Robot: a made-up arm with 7 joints. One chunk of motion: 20 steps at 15 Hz.
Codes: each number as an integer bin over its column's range. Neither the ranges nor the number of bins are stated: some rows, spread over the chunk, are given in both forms.
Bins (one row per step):
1: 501 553 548 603 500 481 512
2: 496 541 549 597 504 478 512
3: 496 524 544 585 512 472 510
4: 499 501 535 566 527 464 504
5: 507 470 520 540 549 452 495
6: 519 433 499 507 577 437 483
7: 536 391 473 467 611 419 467
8: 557 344 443 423 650 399 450
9: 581 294 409 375 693 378 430
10: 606 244 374 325 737 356 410
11: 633 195 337 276 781 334 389
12: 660 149 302 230 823 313 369
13: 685 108 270 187 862 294 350
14: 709 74 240 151 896 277 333
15: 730 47 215 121 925 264 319
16: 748 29 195 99 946 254 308
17: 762 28 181 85 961 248 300
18: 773 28 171 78 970 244 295
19: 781 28 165 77 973 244 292
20: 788 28 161 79 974 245 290
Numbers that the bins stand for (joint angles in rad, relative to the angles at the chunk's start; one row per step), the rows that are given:
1: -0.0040 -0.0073 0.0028 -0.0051 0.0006 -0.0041 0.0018
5: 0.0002 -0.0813 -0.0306 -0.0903 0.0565 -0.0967 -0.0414
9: 0.0513 -0.2381 -0.1628 -0.3132 0.2208 -0.3330 -0.2067
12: 0.1059 -0.3673 -0.2903 -0.5092 0.3692 -0.5405 -0.3618
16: 0.1666 -0.4742 -0.4177 -0.6862 0.5095 -0.7289 -0.5169
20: 0.1943 -0.4751 -0.4582 -0.7132 0.5415 -0.7577 -0.5627
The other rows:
2: -0.0074 -0.0180 0.0040 -0.0132 0.0051 -0.0137 0.0018
3: -0.0074 -0.0332 -0.0020 -0.0295 0.0143 -0.0328 -0.0033
4: -0.0053 -0.0537 -0.0127 -0.0551 0.0314 -0.0584 -0.0186
6: 0.0085 -0.1142 -0.0556 -0.1349 0.0884 -0.1446 -0.0720
7: 0.0202 -0.1517 -0.0866 -0.1889 0.1272 -0.2021 -0.1126
8: 0.0347 -0.1935 -0.1223 -0.2484 0.1717 -0.2659 -0.1559
10: 0.0686 -0.2826 -0.2045 -0.3808 0.2710 -0.4032 -0.2576
11: 0.0872 -0.3263 -0.2486 -0.4470 0.3212 -0.4735 -0.3110
13: 0.1231 -0.4038 -0.3284 -0.5673 0.4137 -0.6012 -0.4101
14: 0.1397 -0.4341 -0.3641 -0.6159 0.4525 -0.6555 -0.4533
15: 0.1542 -0.4581 -0.3939 -0.6565 0.4856 -0.6970 -0.4889
17: 0.1763 -0.4751 -0.4344 -0.7051 0.5266 -0.7481 -0.5372
18: 0.1839 -0.4751 -0.4463 -0.7146 0.5369 -0.7609 -0.5499
19: 0.1894 -0.4751 -0.4535 -0.7159 0.5403 -0.7609 -0.5576

